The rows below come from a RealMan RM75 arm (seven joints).
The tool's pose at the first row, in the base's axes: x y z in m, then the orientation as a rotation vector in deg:
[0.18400 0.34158 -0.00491 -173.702 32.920 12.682]
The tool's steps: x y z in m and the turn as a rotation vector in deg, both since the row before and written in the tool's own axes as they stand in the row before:
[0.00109 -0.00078 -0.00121 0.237 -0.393 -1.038]
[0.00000 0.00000 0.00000 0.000 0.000 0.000]
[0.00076 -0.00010 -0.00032 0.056 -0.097 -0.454]
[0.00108 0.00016 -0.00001 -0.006 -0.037 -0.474]
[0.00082 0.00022 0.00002 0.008 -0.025 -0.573]
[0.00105 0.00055 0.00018 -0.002 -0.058 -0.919]
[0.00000 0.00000 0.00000 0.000 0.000 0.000]
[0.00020 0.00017 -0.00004 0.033 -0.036 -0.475]
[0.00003 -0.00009 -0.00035 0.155 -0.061 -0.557]
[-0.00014 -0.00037 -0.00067 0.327 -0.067 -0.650]
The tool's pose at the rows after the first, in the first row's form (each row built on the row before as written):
[0.18545 0.34182 -0.00386 -173.582 31.292 13.143]
[0.18545 0.34182 -0.00386 -173.582 31.292 13.143]
[0.18623 0.34163 -0.00366 -173.592 30.589 13.248]
[0.18718 0.34112 -0.00382 -173.679 29.863 13.282]
[0.18787 0.34065 -0.00398 -173.771 28.985 13.288]
[0.18865 0.33981 -0.00434 -173.919 27.576 13.329]
[0.18865 0.33981 -0.00434 -173.919 27.576 13.329]
[0.18879 0.33958 -0.00434 -173.957 26.846 13.348]
[0.18889 0.33963 -0.00400 -173.879 25.987 13.363]
[0.18896 0.33997 -0.00330 -173.642 24.984 13.331]

